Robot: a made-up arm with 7 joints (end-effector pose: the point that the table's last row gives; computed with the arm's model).
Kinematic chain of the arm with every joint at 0, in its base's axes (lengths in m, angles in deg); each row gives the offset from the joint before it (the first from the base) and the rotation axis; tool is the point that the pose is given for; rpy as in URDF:
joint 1: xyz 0 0 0.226 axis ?
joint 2: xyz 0 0 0 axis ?
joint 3: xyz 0 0 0.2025 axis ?
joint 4: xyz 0.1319 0 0 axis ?
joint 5: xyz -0.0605 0 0.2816 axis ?
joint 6: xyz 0 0 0 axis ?
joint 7: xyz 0.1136 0 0 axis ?
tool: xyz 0 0 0 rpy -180 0 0
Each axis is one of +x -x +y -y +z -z.
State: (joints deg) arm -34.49 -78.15 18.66 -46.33 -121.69 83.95 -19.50
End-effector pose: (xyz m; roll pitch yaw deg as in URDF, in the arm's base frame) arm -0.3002 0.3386 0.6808 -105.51 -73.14 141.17
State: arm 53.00 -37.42 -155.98 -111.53 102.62 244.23 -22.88
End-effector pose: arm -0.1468 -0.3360 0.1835 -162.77 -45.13 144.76
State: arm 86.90 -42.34 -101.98 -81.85 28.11 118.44 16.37
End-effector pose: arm 0.4591 -0.3646 0.4090 -109.19 7.52 -49.54
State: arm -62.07 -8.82 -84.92 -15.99 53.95 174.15 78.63
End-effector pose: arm -0.1626 0.0968 0.7265 -10.93 15.59 166.22
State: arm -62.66 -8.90 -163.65 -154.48 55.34 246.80 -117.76
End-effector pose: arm -0.1749 0.2400 0.2606 105.20 11.46 176.11
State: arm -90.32 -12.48 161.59 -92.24 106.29 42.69 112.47
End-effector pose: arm 0.0828 0.5403 0.3852 49.66 60.55 -100.13
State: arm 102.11 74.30 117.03 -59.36 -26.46 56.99 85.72
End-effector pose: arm -0.4775 0.2401 0.5087 -155.69 48.15 126.61
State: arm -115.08 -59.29 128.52 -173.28 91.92 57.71 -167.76
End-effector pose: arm 0.1167 -0.1011 -0.0267 -114.13 -47.29 28.28
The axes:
joint 1: +z
joint 2: +y
joint 3: +z
joint 4: -y
joint 5: +z
joint 6: -y
joint 7: -z

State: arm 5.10 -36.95 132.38 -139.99 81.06 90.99 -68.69
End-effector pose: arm -0.2229 0.3022 0.0028 -119.63 11.02 147.39
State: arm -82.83 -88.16 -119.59 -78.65 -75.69 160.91 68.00
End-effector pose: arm -0.4638 0.2987 0.1168 -138.39 -9.63 96.70
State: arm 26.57 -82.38 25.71 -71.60 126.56 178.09 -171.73
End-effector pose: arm -0.2472 -0.0191 0.6647 12.68 26.36 170.42
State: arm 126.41 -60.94 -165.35 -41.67 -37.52 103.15 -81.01
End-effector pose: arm 0.4564 -0.4516 0.2154 175.49 23.56 41.66
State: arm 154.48 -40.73 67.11 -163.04 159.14 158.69 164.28
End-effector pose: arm -0.2122 -0.0758 0.2076 122.74 -13.15 -78.95
